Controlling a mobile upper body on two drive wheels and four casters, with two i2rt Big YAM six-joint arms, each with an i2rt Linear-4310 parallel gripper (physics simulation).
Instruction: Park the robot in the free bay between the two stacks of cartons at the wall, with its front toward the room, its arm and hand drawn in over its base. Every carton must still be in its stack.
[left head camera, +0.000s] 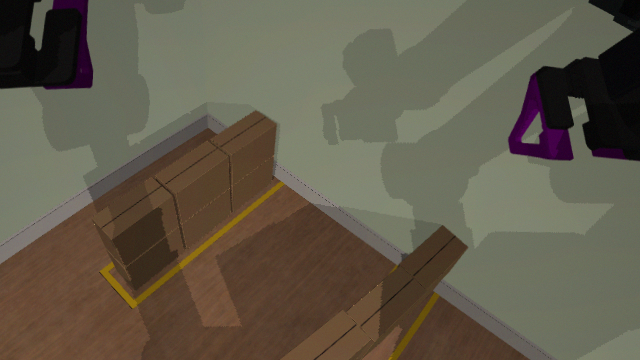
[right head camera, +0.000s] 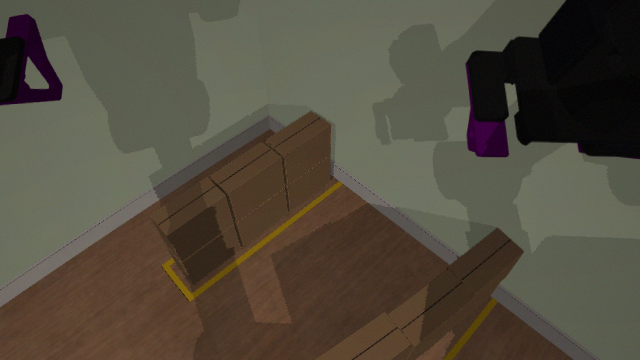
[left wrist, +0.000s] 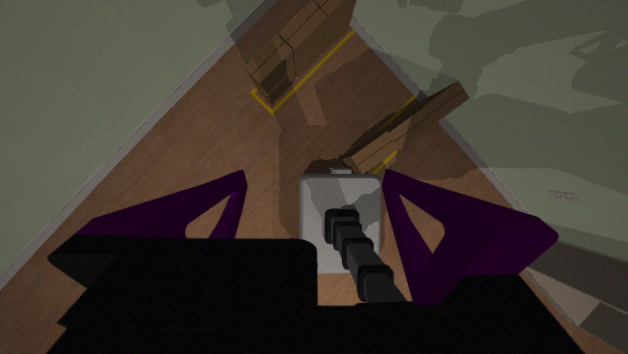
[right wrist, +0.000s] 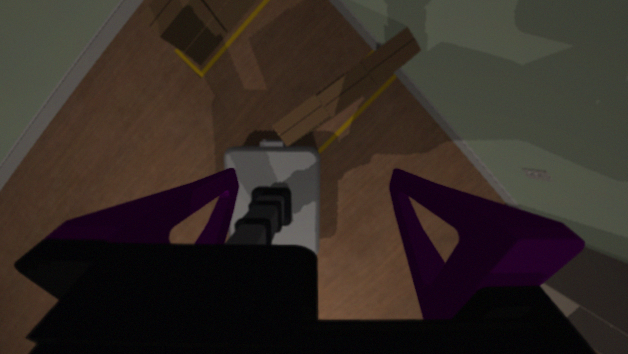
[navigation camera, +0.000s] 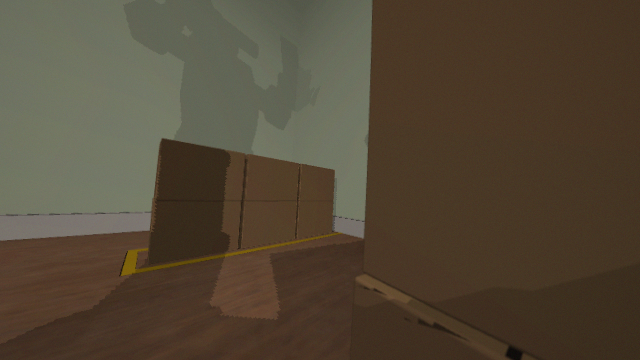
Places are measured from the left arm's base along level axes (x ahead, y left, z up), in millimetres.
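Pixels of known places: left gripper, fingertip midpoint: (left head camera: 30, 82) (right head camera: 16, 97) (left wrist: 314, 177); right gripper, fingertip midpoint: (left head camera: 553, 147) (right head camera: 526, 143) (right wrist: 314, 177).
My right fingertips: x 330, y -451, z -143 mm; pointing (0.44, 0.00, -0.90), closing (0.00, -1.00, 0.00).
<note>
Ahead of a thing's pixels: the offset from my right fingertips to its top centre. "pt": to the spot under its first point. Level surfaces: height alone.
Two brown carton stacks stand at the wall. The farther-left stack (left head camera: 200, 190) (right head camera: 255, 190) (left wrist: 307, 45) (right wrist: 195, 37) (navigation camera: 270, 200) is upright. The other stack (left head camera: 390, 300) (right head camera: 440, 300) (right wrist: 345, 92) (navigation camera: 500, 150) looms close at the right of the navigation view. Between them is the bay floor {dz -1267 mm} (left head camera: 300, 260) (navigation camera: 310, 280). My grey base (left wrist: 315, 250) (right wrist: 300, 225) is outside the bay, facing the wall; its front edge is very near the second stack's near end, contact unclear. My left gripper (left wrist: 314, 177) and right gripper (right wrist: 314, 171) are open and empty, high above the floor.
Yellow floor lines {pt dx +750, dy +357, dz -1267 mm} (left head camera: 225, 232) (right head camera: 280, 227) border the stacks. A pale skirting board (left head camera: 350, 225) runs along the green wall behind them, and a side wall (left wrist: 75, 100) meets it in the corner. A wall outlet {dx -127, dy -1078, dz -809 mm} (left wrist: 565, 195) shows farther right. My shadow falls over the floor and walls.
</note>
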